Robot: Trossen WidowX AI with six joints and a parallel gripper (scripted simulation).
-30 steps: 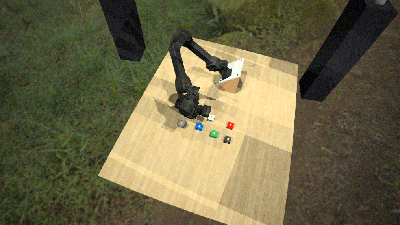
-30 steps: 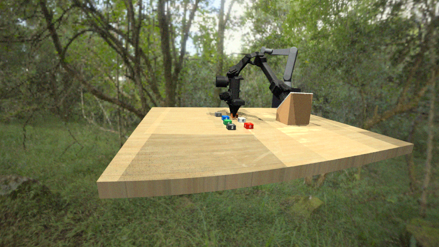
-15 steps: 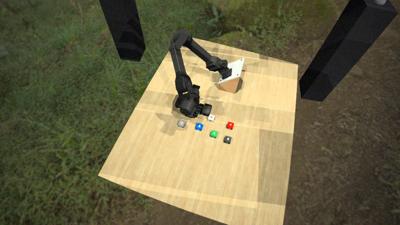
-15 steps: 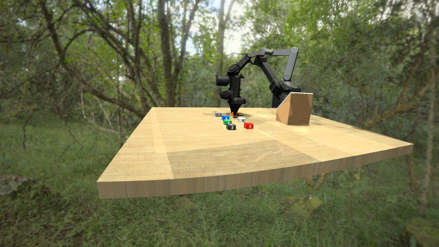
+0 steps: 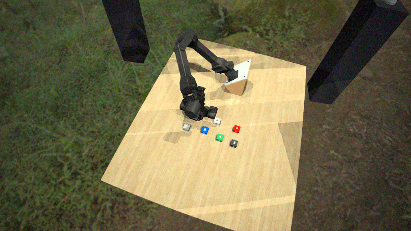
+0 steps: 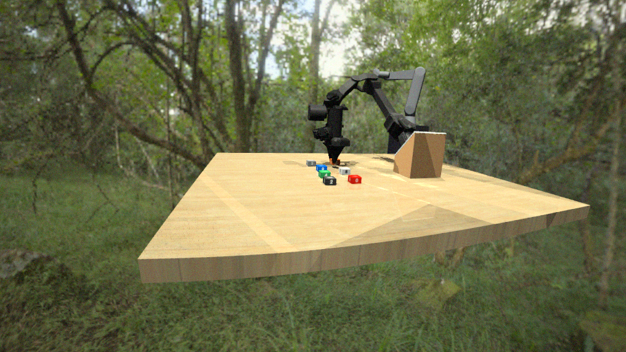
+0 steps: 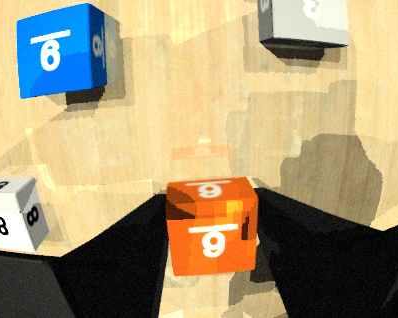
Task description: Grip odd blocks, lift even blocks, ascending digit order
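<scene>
My gripper tip is now 10 cm to the right of the white block and 1 cm above it. Also, from my gripper tip: blue block 7 cm ahead, 5 cm to the left, 1 cm below; orange block 1 cm behind; grey block 7 cm ahead, 5 cm to the right, 1 cm below.
</scene>
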